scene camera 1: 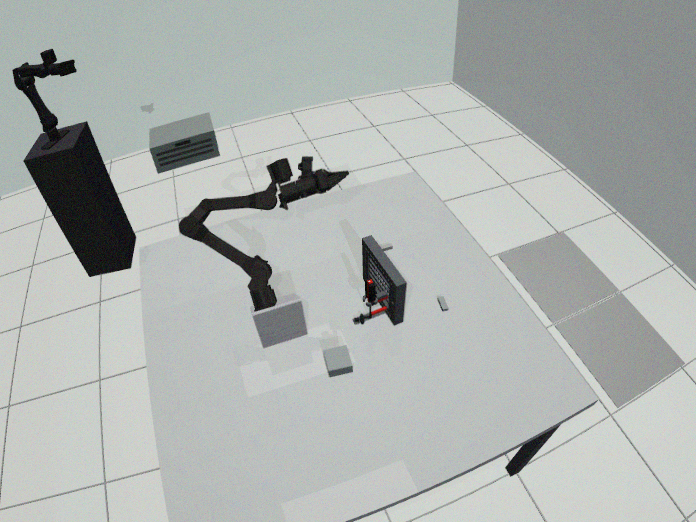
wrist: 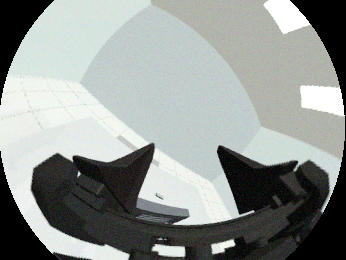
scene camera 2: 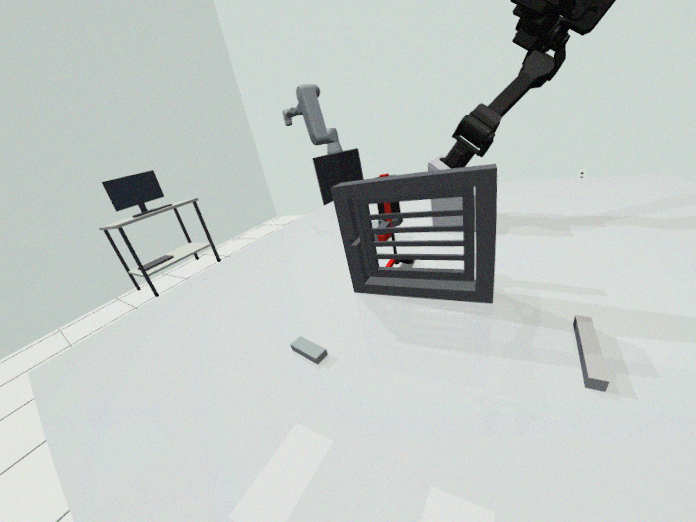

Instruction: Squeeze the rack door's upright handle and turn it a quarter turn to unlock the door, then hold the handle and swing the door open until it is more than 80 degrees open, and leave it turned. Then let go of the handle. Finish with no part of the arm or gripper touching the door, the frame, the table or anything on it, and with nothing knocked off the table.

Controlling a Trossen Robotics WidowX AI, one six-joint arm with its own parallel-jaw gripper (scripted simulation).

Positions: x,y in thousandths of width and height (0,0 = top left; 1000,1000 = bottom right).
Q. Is my gripper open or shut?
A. Open.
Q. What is my gripper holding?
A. Nothing.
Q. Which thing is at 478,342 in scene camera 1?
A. My gripper.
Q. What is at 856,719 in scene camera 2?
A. A long grey bar.
